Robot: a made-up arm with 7 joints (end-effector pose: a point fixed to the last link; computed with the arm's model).
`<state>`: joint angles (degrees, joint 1 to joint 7).
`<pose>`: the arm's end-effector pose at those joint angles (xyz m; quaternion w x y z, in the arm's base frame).
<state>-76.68 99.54 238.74 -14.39 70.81 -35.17 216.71</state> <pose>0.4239 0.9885 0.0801 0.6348 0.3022 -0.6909 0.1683</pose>
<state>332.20 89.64 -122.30 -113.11 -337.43 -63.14 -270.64</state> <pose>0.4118 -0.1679 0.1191 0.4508 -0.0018 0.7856 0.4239</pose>
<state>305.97 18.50 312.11 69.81 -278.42 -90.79 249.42</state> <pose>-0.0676 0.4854 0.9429 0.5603 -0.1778 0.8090 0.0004</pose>
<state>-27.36 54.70 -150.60 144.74 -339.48 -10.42 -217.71</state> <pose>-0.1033 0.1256 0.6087 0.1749 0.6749 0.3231 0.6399</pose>
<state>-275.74 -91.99 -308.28 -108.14 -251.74 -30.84 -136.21</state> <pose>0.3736 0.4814 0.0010 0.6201 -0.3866 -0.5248 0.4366</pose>
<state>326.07 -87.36 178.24 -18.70 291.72 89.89 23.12</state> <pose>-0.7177 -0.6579 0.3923 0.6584 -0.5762 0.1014 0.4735</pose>
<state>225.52 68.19 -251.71 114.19 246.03 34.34 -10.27</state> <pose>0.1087 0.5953 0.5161 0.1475 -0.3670 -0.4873 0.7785</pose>
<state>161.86 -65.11 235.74 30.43 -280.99 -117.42 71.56</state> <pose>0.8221 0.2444 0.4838 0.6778 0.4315 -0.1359 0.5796</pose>
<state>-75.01 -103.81 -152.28 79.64 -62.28 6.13 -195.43</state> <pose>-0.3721 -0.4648 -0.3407 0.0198 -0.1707 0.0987 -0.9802</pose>
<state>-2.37 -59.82 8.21 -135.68 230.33 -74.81 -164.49</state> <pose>-0.4971 -0.1213 0.1273 0.4214 -0.4631 -0.1842 -0.7577</pose>
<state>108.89 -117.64 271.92 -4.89 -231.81 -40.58 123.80</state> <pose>0.3163 0.8864 -0.2857 0.3623 0.3020 0.0628 -0.8795</pose>
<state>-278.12 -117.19 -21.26 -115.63 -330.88 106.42 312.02</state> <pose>-0.2826 0.3323 -0.2470 0.7781 0.5388 0.1996 0.2537</pose>
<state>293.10 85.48 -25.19 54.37 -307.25 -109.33 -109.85</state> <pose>0.1812 0.8602 0.2035 0.0992 -0.2861 0.9272 -0.2207</pose>
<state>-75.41 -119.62 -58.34 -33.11 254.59 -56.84 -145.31</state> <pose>0.0551 -0.9193 -0.2051 0.5669 -0.6145 -0.5021 -0.2212</pose>
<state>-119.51 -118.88 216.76 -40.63 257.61 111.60 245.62</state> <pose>0.5977 -0.5346 -0.0160 0.7507 0.4411 -0.3679 0.3264</pose>
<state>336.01 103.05 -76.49 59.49 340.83 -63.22 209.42</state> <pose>0.6911 0.6166 -0.0684 0.8174 0.2939 -0.4141 -0.2722</pose>
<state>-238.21 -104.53 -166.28 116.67 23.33 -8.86 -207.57</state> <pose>0.2193 0.1392 -0.2750 0.8578 -0.2239 0.1940 0.4201</pose>
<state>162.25 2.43 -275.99 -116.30 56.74 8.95 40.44</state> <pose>0.2166 -0.4265 0.6440 0.7859 -0.5485 -0.1533 0.2409</pose>
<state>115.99 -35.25 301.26 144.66 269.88 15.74 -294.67</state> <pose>0.2273 -0.1416 0.4824 0.4773 -0.3721 0.2400 0.7590</pose>
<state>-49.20 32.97 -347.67 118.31 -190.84 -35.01 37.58</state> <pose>0.3887 0.2951 0.2830 0.8336 -0.0081 0.0445 0.5506</pose>
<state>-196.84 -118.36 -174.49 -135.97 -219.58 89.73 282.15</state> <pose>0.3015 -0.0069 0.3340 0.7363 -0.6267 0.1448 -0.2101</pose>
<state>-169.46 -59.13 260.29 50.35 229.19 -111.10 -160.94</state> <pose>0.5042 -0.4149 0.7163 0.4287 0.5382 0.5671 0.4528</pose>
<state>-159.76 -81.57 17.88 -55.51 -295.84 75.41 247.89</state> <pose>0.8925 -0.2507 0.0709 0.7413 0.5066 -0.4021 -0.1793</pose>
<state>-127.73 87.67 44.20 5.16 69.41 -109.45 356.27</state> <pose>-0.6371 0.6674 0.2472 0.3343 0.1019 0.5523 0.7569</pose>
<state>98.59 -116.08 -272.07 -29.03 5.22 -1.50 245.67</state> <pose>0.3916 0.8925 -0.2121 0.7816 0.2533 -0.4892 0.2926</pose>
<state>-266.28 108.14 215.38 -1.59 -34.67 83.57 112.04</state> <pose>-0.0658 -0.9825 0.1088 0.2199 -0.9484 0.2243 0.0425</pose>
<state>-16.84 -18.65 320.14 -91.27 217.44 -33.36 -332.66</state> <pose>-0.3997 -0.5411 0.7825 0.2817 -0.1382 0.7807 0.5404</pose>
